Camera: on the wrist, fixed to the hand. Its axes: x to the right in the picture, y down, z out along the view.
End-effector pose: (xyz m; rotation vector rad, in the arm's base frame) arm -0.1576 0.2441 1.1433 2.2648 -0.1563 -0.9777
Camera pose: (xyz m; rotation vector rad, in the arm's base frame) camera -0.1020 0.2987 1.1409 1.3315 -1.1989 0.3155
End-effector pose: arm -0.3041 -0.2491 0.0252 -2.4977 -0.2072 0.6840
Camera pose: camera -0.2519 -0.2426 0.0827 2.2759 -1.7830 -0.4782
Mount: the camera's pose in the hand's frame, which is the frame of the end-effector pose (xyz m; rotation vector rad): 0.0221 -0.0360 -0.0655 -0.3119 0.4486 1.5480
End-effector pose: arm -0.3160 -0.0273 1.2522 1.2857 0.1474 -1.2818
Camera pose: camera -0.2994 0.0173 1.1905 0.9426 -0.2958 0.3445
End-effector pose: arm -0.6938 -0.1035 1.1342 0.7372 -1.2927 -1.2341
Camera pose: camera -0.6438 -0.1479 1.0942 -0.2888 -0.8372 0.0416
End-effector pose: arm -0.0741 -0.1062 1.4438 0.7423 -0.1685 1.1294
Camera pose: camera -0.0487 -0.0571 1.3888 -0.0886 -0.5689 2.6092
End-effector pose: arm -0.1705 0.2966 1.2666 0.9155 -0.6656 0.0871
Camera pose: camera -0.1080 0.3193 1.2259 -0.1069 -0.7916 1.4715
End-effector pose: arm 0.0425 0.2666 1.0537 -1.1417 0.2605 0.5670
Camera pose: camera 0.0864 0.2028 1.0448 -1.1958 1.5469 1.7304
